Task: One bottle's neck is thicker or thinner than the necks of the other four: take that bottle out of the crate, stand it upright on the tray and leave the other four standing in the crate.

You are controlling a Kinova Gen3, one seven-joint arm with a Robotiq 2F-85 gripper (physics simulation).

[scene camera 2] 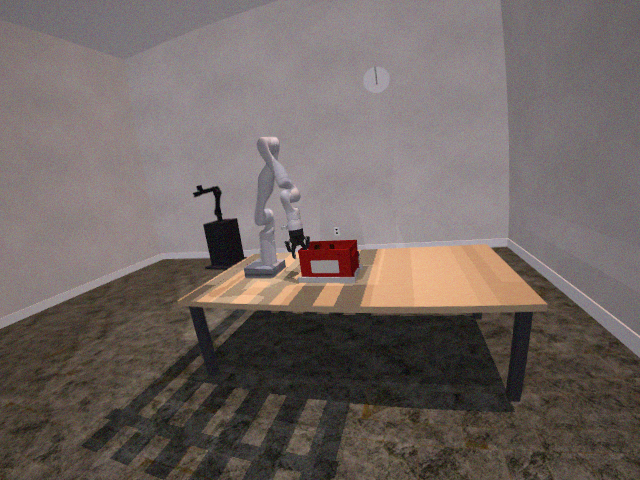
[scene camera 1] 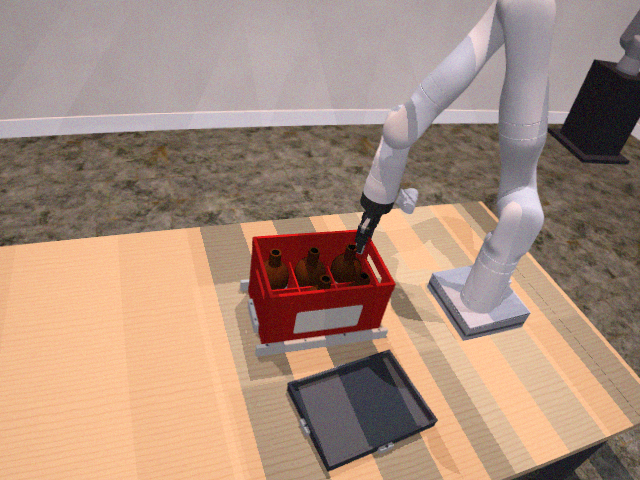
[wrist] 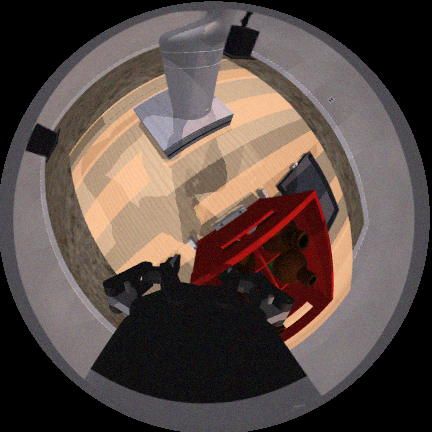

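Pixels of known places: gripper, fingertip midpoint: (scene camera 2: 300, 257) (scene camera 1: 362, 245) (wrist: 200, 263); arm's base, link origin: (scene camera 2: 269, 262) (scene camera 1: 477, 299) (wrist: 191, 106).
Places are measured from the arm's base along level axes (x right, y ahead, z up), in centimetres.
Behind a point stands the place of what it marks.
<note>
A red crate (scene camera 1: 279, 320) @[x -5.0, y 52.3, z 4.5 cm] (scene camera 2: 342, 266) @[x 13.5, y 51.7, z 3.1 cm] (wrist: 215, 252) @[x 11.2, y 28.5, z 7.9 cm] holds five brown bottles. Three stand in one row: left (scene camera 1: 276, 276) @[x 6.2, y 51.2, z 6.2 cm], middle (scene camera 1: 309, 271) @[x 6.9, y 43.5, z 6.6 cm] and right (scene camera 1: 345, 268) @[x 7.5, y 34.7, z 6.3 cm]. Two stand in the row nearer the tray: middle (scene camera 1: 324, 281) @[x -0.7, y 42.6, z 10.9 cm] (wrist: 290, 265) @[x 1.3, y 39.5, z 6.3 cm] and right (scene camera 1: 363, 279) @[x -0.6, y 33.7, z 10.7 cm] (wrist: 280, 241) @[x 2.0, y 33.1, z 7.2 cm]. I cannot tell which neck differs. The dark tray (scene camera 1: 330, 413) @[x -22.4, y 44.0, z -5.0 cm] (wrist: 311, 177) @[x -25.2, y 30.9, z -5.0 cm] holds no bottle. My gripper (scene camera 1: 360, 249) @[x 13.7, y 28.9, z 7.7 cm] (scene camera 2: 300, 251) @[x 13.7, y 28.9, z 7.7 cm] (wrist: 200, 263) @[x 13.7, y 28.9, z 7.7 cm] is open, partway, and empty. It is tilted at the crate's end nearest the base, by the right bottle's neck; one finger is over the crate, the other outside.
Grey bars (scene camera 1: 320, 342) @[x -5.7, y 42.3, z -3.5 cm] (wrist: 231, 217) @[x 5.4, y 27.5, z -2.5 cm] lie along the crate's foot. The robot's base (scene camera 1: 478, 315) @[x -4.9, y 2.2, z -0.2 cm] (scene camera 2: 264, 269) @[x 11.3, y 3.2, z -0.3 cm] (wrist: 175, 135) @[x 7.0, y 6.4, z -0.2 cm] stands beyond the crate's slotted end. The crate's walls and inner dividers rise around the bottles. A dark pedestal (scene camera 1: 594, 108) (scene camera 2: 223, 242) stands off the table.
</note>
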